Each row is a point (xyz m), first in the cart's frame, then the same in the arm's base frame.
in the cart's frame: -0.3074 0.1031 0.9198
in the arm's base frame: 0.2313 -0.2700 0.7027
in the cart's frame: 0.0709 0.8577 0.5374
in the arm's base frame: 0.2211 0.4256 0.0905
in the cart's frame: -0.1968 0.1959 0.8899
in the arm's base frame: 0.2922 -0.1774 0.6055
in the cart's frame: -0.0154 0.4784 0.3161
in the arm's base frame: 0.0872 0.0080 0.0009
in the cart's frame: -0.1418 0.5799 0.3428
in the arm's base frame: -0.0181 0.1046 0.0821
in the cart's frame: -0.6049 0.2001 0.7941
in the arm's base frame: -0.0974 -0.2160 0.7554
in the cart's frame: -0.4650 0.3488 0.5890
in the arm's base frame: -0.1160 -0.0982 0.4917
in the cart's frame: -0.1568 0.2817 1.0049
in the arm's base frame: 0.3747 -0.0700 0.6676
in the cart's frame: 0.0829 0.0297 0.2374
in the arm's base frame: 0.1938 -0.4405 -0.0673
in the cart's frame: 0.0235 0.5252 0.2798
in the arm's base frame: 0.0925 0.0499 -0.0560
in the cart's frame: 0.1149 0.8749 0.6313
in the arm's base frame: 0.3058 0.4621 0.1409
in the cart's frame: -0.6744 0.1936 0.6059
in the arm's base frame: -0.2561 -0.2606 0.6408
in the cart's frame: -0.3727 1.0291 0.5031
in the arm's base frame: -0.1899 0.5600 0.2915
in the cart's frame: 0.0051 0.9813 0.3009
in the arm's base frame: 0.0194 0.5003 -0.0807
